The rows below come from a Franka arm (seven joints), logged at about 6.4 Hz.
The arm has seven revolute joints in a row. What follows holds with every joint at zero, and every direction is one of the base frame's.
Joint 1 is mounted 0.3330 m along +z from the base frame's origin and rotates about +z.
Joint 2 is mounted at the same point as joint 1 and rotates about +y.
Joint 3 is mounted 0.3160 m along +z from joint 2 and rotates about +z.
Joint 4 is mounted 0.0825 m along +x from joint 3 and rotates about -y.
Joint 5 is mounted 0.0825 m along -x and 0.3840 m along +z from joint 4 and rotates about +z.
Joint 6 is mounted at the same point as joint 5 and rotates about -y.
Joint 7 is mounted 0.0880 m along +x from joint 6 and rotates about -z.
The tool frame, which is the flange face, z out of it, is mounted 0.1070 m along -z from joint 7; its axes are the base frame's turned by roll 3.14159, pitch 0.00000 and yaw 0.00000 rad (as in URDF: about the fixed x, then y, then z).
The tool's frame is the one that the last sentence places.
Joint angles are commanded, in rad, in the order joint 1, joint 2, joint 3, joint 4, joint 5, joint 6, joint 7. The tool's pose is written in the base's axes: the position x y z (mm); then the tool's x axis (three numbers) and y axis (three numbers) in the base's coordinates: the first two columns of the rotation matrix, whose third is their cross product. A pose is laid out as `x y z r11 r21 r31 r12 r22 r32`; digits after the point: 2 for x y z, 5 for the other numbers.
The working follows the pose.
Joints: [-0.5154 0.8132 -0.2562 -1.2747 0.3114 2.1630 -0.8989]
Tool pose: 585.38 -482.26 284.78 0.98995 0.05376 0.13083 0.05137 -0.99845 0.02157
Where each joint sits with the arm in this pose, in the base's axes (m; each line is computed from the numbers above, not from the rounded line before):
joint 1: 0.0000 0.0000 0.3330
joint 2: 0.0000 0.0000 0.3330
joint 3: 0.1997 -0.1132 0.5501
joint 4: 0.2372 -0.1584 0.4922
joint 5: 0.5135 -0.4149 0.3822
joint 6: 0.5135 -0.4149 0.3822
joint 7: 0.5713 -0.4807 0.3908
the tool: 0.5854 -0.4823 0.2848

